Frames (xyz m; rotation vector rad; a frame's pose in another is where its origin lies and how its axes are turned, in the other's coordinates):
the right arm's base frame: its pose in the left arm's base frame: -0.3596 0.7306 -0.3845 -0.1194 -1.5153 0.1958
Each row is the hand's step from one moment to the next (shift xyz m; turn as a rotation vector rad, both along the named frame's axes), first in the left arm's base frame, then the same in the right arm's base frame.
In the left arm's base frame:
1: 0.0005 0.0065 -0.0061 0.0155 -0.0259 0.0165
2: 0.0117 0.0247 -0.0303 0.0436 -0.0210 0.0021
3: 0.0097 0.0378 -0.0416 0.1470 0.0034 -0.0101
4: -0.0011 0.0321 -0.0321 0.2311 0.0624 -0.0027
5: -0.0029 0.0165 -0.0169 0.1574 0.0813 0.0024
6: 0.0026 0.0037 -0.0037 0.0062 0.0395 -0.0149
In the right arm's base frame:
1: -0.0046 0.0075 -0.0011 0.0116 -0.0295 -0.0134
2: -0.0241 0.0296 -0.0144 -0.0003 -0.0233 -0.0425
3: -0.0326 0.0448 -0.0136 -0.0027 -0.0025 -0.1473
4: -0.0250 0.0379 -0.0020 0.0201 0.0492 -0.2334
5: -0.0133 0.0197 0.0013 0.0257 0.0706 -0.1604
6: -0.0028 0.0042 -0.0030 -0.0063 0.0413 -0.0087

